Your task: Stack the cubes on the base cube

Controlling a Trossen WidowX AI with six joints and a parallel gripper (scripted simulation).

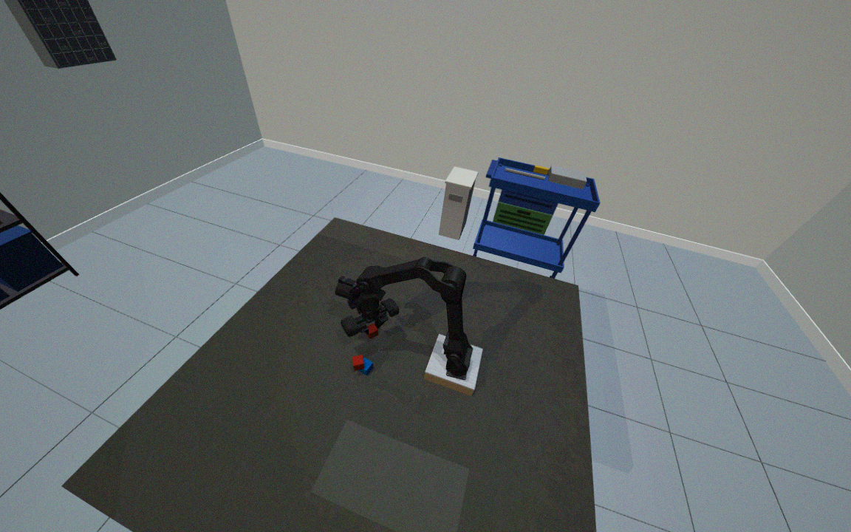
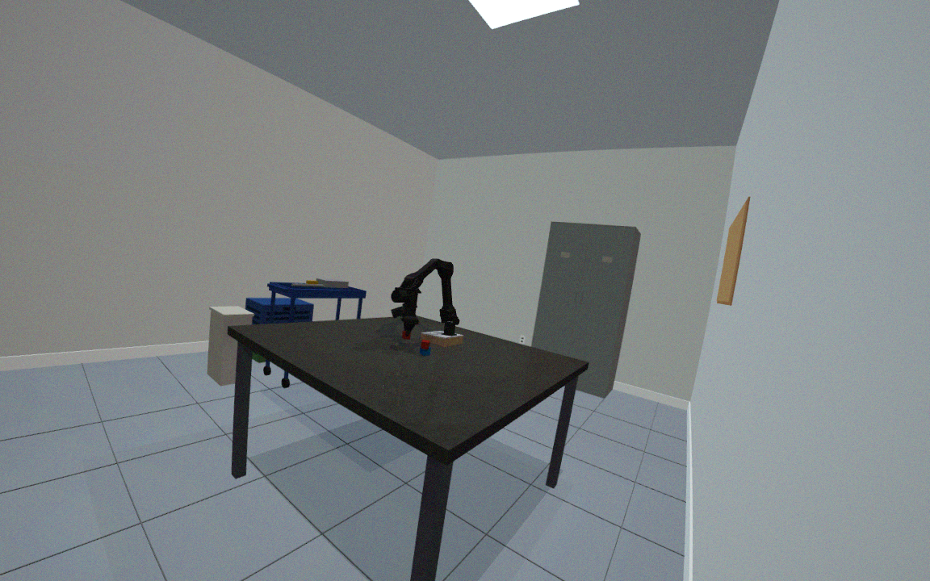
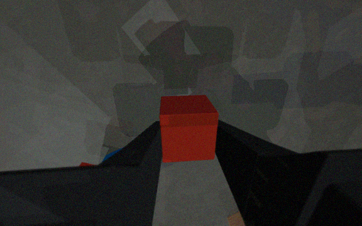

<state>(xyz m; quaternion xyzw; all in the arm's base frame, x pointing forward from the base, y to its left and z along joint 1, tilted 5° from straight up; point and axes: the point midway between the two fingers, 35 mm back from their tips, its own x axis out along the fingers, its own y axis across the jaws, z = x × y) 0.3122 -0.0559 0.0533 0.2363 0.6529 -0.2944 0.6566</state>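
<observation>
Right now my gripper tip is 1 cm past the blue base cube, 11 cm to the right of it and 5 cm above it.
</observation>
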